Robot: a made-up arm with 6 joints.
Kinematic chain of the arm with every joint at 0, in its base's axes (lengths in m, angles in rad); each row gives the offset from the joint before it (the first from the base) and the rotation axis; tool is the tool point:
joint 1: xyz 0 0 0.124 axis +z
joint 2: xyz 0 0.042 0 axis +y
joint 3: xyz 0 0 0.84 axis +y
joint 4: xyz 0 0 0.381 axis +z
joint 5: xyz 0 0 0 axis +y
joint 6: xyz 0 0 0.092 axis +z
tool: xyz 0 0 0
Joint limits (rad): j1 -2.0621..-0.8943 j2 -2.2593..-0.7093 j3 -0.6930..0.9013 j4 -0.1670..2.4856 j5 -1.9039..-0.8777 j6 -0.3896..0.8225
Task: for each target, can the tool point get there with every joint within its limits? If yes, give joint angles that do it. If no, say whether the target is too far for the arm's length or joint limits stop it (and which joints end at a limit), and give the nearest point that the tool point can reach.
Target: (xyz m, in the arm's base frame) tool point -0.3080 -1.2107 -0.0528
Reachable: no: joint limits stop it (at a limit: joint 1, joint 2, joint 3, joint 5) | nearest point -0.4150 0.4976 -0.7672 | short by 1.855 m
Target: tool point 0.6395 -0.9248 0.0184
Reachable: no: joint limits stop it (at a limit: joint 1, joint 2, joint 3, joint 4, joint 5) | nearest point 0.3472 0.5293 -0.7705 | short by 1.680 m
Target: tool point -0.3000 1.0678 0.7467
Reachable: yes | joints -1.3004 -1.1252 0.3312 0.6505 -0.9675 -0.2809
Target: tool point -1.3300 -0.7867 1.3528
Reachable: no: too far | nearest point -0.3253 0.3285 1.1479 | short by 1.515 m
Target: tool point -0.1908 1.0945 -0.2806
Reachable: yes | joints -1.4176 -1.7917 -0.2538 0.7894 -1.8032 -0.1402
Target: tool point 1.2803 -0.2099 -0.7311
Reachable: no: too far | nearest point 0.3472 0.5283 -0.7806 | short by 1.191 m
